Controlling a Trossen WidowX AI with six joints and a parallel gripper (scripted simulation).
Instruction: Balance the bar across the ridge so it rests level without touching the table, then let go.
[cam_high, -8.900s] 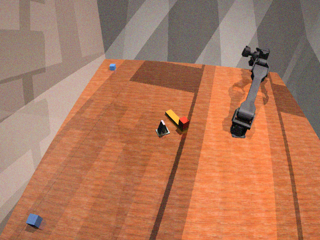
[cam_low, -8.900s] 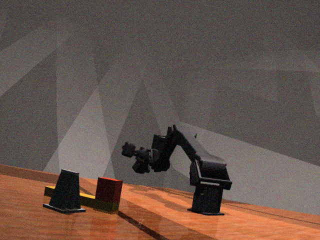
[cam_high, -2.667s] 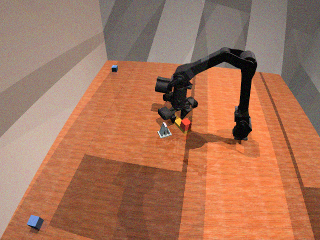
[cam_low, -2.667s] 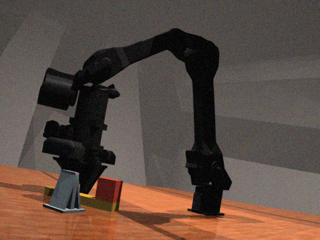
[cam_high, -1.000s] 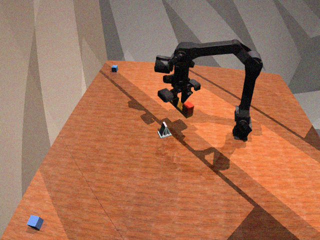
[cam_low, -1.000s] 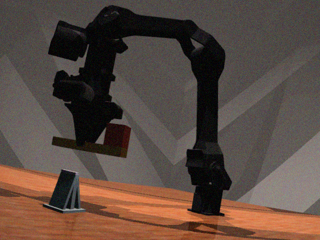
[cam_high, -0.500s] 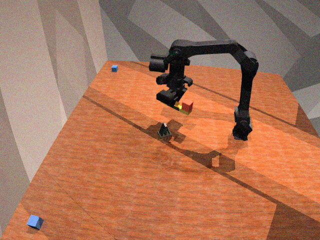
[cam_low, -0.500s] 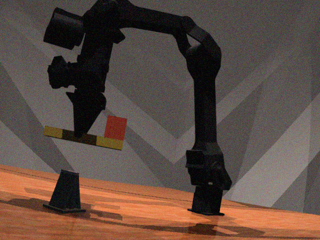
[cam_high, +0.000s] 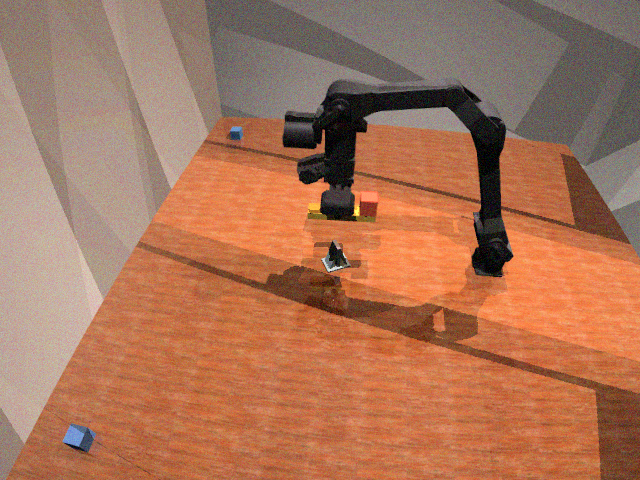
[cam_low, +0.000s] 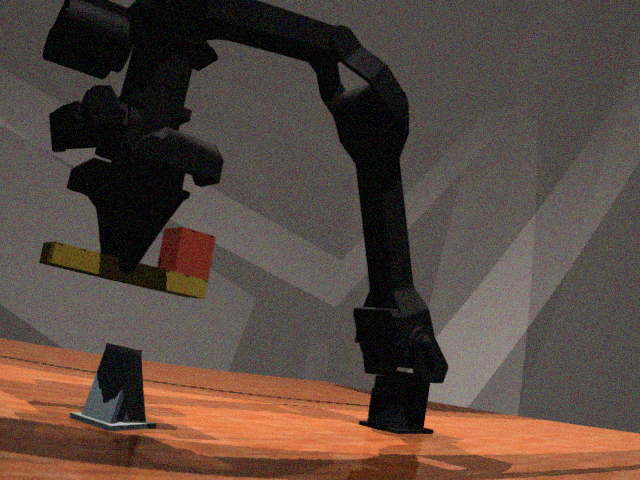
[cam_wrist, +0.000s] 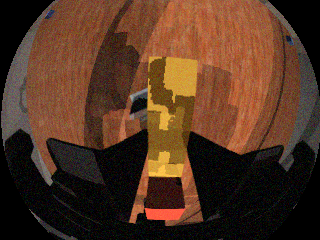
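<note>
My gripper tip is now 4 cm past the bar and 1 cm below it.
</note>
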